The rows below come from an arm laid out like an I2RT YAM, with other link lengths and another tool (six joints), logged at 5 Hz.
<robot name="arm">
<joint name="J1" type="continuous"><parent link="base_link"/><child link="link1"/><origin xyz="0 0 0.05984" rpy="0 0 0"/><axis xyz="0 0 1"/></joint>
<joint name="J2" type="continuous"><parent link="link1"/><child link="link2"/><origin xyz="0.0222 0.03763 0.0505" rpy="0 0 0"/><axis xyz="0 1 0"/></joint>
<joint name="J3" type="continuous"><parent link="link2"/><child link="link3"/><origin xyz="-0.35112 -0.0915 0" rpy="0 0 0"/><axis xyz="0 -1 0"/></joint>
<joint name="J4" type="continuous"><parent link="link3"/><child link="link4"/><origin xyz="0.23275 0.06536 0.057" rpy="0 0 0"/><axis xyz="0 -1 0"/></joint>
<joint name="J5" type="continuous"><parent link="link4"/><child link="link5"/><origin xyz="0.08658 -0.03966 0.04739" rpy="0 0 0"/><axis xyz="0 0 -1"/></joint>
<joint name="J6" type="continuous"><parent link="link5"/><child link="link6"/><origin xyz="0.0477 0 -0.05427" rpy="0 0 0"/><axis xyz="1 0 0"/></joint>
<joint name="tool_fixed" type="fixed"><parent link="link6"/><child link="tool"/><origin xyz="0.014 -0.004 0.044" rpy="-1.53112 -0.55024 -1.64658"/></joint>
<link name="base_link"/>
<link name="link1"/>
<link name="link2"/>
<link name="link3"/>
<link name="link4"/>
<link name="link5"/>
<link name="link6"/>
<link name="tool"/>
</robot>
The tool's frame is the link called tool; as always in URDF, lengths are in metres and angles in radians. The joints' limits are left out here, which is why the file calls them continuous.
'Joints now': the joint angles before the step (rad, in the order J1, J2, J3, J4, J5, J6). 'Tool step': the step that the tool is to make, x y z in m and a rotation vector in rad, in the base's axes. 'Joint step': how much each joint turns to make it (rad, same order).
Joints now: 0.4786, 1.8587, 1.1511, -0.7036, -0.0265, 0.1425
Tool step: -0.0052, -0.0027, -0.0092, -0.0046, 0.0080, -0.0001
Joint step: 0.0001, 0.0001, -0.0408, 0.0317, 0.0004, 0.0001
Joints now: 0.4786, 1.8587, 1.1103, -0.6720, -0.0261, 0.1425
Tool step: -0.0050, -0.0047, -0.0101, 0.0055, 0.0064, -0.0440
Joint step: -0.0001, -0.0001, -0.0479, 0.0458, -0.0012, 0.0446
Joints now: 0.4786, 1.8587, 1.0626, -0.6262, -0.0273, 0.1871
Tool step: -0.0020, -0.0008, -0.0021, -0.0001, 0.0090, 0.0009
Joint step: -0.0002, 0.0000, -0.0079, -0.0002, -0.0042, -0.0005
